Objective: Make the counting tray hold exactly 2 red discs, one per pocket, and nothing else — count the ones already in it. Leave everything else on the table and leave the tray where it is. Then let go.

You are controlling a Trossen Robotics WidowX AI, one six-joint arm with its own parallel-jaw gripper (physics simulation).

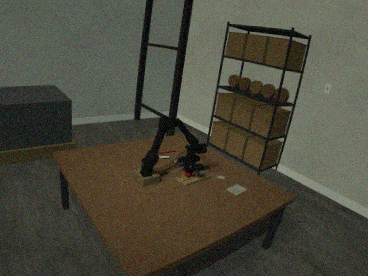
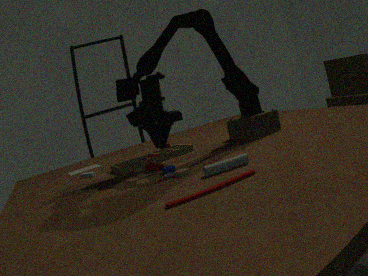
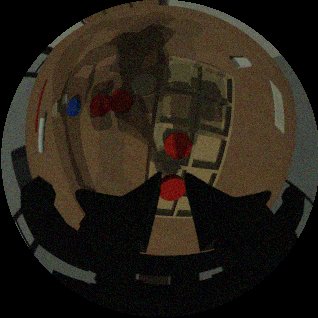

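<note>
The wooden counting tray (image 1: 201,177) (image 2: 125,167) (image 3: 231,95) has two rows of pockets. One red disc (image 2: 153,155) (image 3: 178,145) lies in a pocket. My gripper (image 2: 160,146) (image 3: 172,175) is shut on another red disc (image 3: 172,188) and holds it over the tray, at the end nearer the arm base; its height above the pockets is hard to tell. Two more red discs (image 3: 100,105) (image 3: 121,101) lie close together on the table beside the tray. A blue disc (image 2: 169,169) (image 3: 73,107) lies past them. A dim greyish disc (image 3: 143,84) lies beside the tray in shadow.
A white cylinder (image 2: 226,164) (image 3: 41,135) and a red rod (image 2: 210,189) (image 3: 41,102) lie beyond the blue disc. On the tray's other side are a small pale block (image 1: 221,177) (image 2: 87,175) (image 3: 242,62) and a white card (image 1: 236,189) (image 3: 277,107).
</note>
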